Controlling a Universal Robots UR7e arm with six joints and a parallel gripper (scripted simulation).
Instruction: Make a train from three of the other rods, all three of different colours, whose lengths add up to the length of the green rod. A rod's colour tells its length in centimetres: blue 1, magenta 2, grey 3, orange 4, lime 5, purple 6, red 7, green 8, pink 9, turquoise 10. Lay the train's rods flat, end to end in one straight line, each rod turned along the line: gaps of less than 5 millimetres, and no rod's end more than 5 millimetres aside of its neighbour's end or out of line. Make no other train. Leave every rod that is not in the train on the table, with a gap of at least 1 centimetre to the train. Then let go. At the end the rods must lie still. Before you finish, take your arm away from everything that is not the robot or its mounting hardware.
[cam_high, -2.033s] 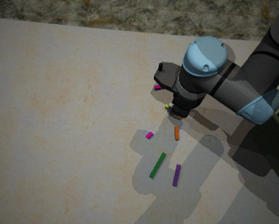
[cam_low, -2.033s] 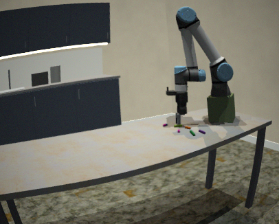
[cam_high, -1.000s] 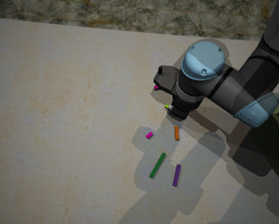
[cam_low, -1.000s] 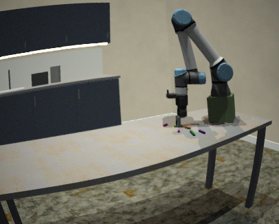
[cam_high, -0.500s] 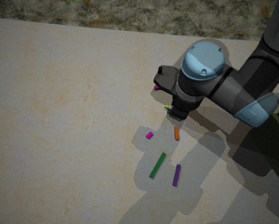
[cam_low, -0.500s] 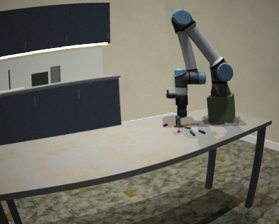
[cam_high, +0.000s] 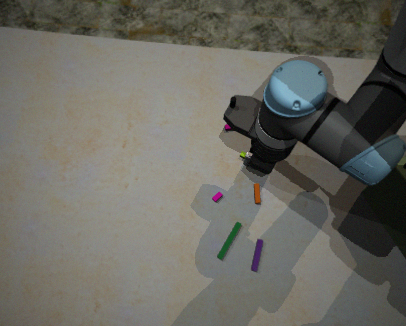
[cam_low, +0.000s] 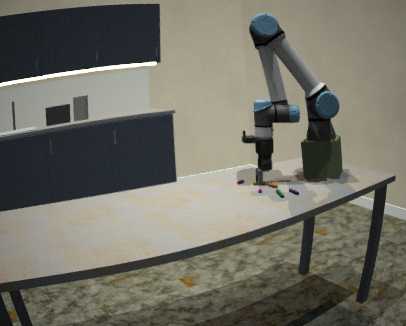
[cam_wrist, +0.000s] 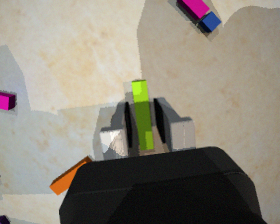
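The lime rod lies 10 mm below my hand. Round my hand: blue rod (80 mm to the right, 30 mm ahead, 10 mm below); then orange rod (70 mm to the left, 10 mm below, 10 mm behind); then green rod (170 mm to the left, 50 mm ahead, 10 mm below).
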